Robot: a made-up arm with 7 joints. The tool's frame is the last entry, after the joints. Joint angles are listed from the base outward. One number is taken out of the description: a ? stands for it. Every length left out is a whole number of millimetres.
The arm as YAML. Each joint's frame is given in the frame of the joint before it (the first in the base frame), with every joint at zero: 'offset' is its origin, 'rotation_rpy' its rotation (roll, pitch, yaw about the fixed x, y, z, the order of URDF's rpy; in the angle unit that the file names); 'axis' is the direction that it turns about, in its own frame. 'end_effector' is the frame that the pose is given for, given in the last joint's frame.
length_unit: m
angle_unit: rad
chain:
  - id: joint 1
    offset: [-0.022, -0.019, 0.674]
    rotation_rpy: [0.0, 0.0, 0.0]
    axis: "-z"
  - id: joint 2
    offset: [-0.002, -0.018, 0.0]
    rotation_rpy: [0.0, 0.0, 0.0]
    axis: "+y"
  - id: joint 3
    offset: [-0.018, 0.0, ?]
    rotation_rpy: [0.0, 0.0, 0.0]
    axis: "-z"
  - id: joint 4
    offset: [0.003, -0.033, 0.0]
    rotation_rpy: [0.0, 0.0, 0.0]
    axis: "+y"
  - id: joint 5
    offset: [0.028, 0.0, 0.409]
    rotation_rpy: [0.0, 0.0, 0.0]
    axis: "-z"
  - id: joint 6
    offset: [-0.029, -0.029, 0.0]
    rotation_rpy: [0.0, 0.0, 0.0]
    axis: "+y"
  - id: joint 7
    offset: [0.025, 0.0, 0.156]
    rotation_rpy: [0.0, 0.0, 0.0]
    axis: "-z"
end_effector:
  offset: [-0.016, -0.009, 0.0]
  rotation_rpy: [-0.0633, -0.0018, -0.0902]
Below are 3 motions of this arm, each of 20 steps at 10 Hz.
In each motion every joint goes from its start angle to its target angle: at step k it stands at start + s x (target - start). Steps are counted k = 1, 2, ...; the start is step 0. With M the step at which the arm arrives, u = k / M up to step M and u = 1 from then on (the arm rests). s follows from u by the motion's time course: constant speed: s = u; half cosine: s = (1 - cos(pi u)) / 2; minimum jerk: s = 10 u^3 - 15 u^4 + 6 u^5.
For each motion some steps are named. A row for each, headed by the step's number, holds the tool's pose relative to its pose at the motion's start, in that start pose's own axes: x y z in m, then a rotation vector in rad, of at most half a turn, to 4 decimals.
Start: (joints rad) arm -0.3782 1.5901 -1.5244 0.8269 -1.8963 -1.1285 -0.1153
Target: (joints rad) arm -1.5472 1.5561 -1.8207 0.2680 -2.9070 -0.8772 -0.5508
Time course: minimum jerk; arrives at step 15
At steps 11, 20:
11: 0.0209 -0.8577 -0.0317 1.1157 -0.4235 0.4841
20: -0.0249 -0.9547 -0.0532 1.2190 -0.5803 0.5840

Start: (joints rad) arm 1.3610 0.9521 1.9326 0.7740 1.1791 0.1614 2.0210
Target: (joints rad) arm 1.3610 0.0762 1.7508 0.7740 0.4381 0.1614 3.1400
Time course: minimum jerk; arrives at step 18
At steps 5, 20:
5: -0.0661 0.0820 0.0277 -0.0362 -0.0785 0.0352
20: -0.5956 0.4747 -0.0187 -0.1827 -0.4938 0.3205

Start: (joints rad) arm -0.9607 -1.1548 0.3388 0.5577 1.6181 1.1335 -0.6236
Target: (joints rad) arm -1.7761 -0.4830 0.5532 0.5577 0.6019 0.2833 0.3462
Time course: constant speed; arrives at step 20
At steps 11, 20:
11: 0.2742 0.5160 0.0917 -0.9215 0.0389 -0.3665
20: 0.4580 0.8245 -0.1244 -1.4891 -0.1373 -0.2341

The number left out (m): 0.559
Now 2 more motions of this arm.
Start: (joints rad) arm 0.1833 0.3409 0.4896 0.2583 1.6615 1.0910 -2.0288
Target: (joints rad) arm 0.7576 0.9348 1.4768 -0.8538 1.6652 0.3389 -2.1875
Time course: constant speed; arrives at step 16
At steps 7, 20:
7: 0.0229 0.1053 -0.0721 -0.5936 -0.4387 -0.1963
20: 0.3714 0.0587 -0.3877 -1.6535 -0.4027 -0.6812

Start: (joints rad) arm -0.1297 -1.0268 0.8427 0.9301 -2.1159 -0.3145 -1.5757
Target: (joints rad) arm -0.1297 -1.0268 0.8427 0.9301 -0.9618 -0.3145 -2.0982
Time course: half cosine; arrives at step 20
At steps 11, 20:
11: 0.0364 0.0146 0.0061 0.0128 0.2242 -0.3200
20: 0.0640 0.0100 0.0043 0.0592 0.3747 -0.5579

